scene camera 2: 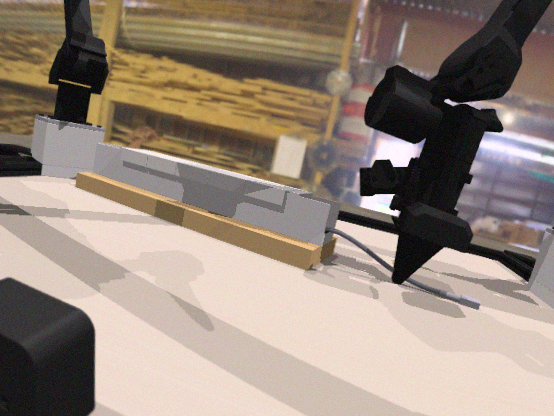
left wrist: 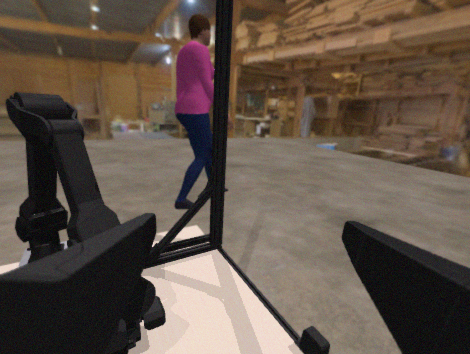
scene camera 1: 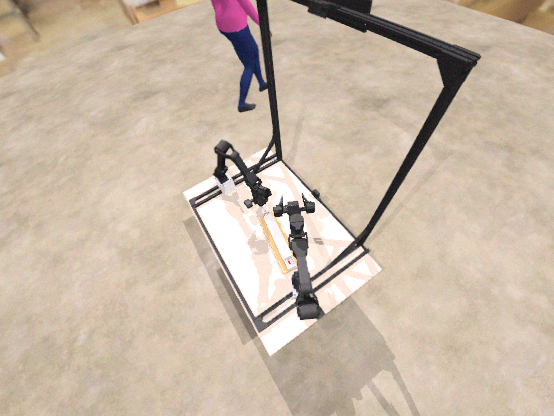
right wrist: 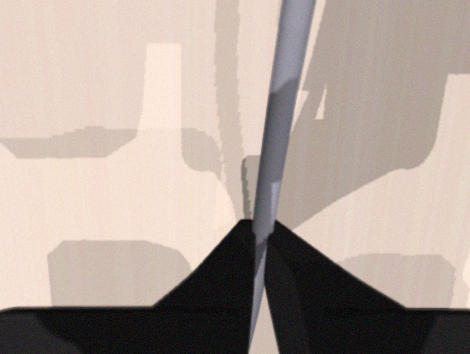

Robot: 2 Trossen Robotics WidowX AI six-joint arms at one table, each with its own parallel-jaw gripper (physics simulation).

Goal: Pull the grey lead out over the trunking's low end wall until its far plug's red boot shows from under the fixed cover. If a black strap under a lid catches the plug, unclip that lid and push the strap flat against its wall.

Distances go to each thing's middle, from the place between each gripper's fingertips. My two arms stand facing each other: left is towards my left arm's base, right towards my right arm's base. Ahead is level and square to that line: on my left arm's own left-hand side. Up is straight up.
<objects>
My right hand is 3 cm short of the grey lead [right wrist: 293, 33], 17 cm to the right of it and 2 cm below it. Round my right hand: grey trunking [scene camera 2: 294, 233] (5 cm ahead, 29 cm to the left, 4 cm above).
I see my left gripper 38 cm above the grey trunking, 11 cm short of it and 1 cm to the left of it. The rest, counted from my left hand: grey lead: 40 cm below, 12 cm to the right, 9 cm ahead.
</objects>
